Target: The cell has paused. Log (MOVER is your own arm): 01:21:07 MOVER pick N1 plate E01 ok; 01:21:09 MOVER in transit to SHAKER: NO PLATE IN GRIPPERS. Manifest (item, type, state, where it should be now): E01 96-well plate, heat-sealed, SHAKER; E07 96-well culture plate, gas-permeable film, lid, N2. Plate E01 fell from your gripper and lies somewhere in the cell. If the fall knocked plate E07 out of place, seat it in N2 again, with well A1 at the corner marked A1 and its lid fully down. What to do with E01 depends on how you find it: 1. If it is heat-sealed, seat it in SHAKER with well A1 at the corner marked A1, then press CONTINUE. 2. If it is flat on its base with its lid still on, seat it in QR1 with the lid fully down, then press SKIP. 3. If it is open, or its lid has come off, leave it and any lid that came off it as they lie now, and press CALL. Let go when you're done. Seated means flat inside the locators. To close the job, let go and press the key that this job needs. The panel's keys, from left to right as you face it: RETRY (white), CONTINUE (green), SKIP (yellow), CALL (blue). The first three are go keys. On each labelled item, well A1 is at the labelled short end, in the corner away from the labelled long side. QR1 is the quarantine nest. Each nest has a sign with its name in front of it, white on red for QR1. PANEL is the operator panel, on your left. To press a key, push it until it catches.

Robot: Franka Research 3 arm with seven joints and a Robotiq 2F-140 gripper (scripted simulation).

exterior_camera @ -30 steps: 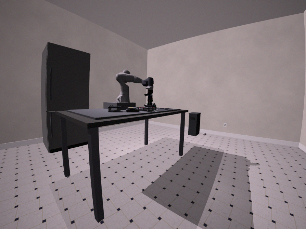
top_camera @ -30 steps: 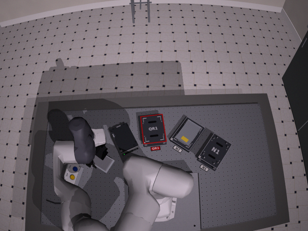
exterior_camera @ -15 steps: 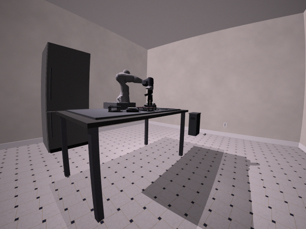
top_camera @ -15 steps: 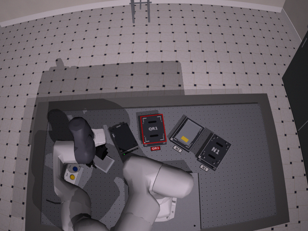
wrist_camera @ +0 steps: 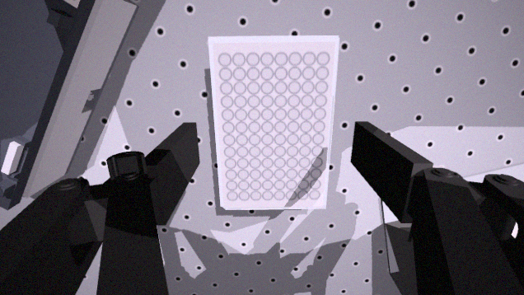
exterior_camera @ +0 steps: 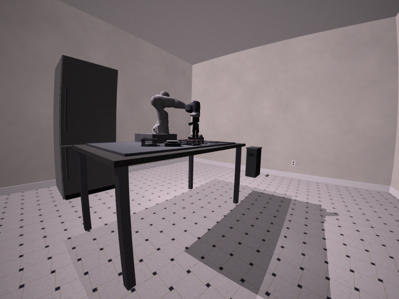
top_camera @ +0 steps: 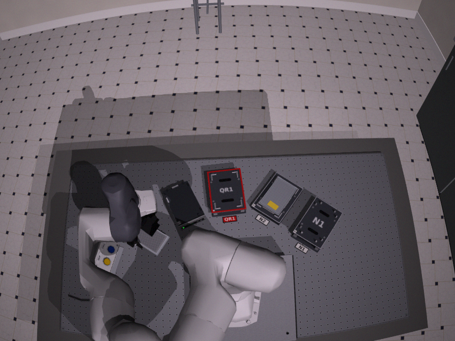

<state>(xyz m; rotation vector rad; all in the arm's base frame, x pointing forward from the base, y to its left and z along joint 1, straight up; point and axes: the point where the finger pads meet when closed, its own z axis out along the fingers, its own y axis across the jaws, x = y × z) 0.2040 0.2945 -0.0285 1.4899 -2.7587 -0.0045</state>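
Now: the plate E01 5 cm below my hand. The rest, counted from my hand: blue key (7 cm behind, 13 cm to the left, 1 cm above); then yellow key (12 cm behind, 14 cm to the left, 1 cm above); then green continue key (16 cm behind, 16 cm to the left, 1 cm above).
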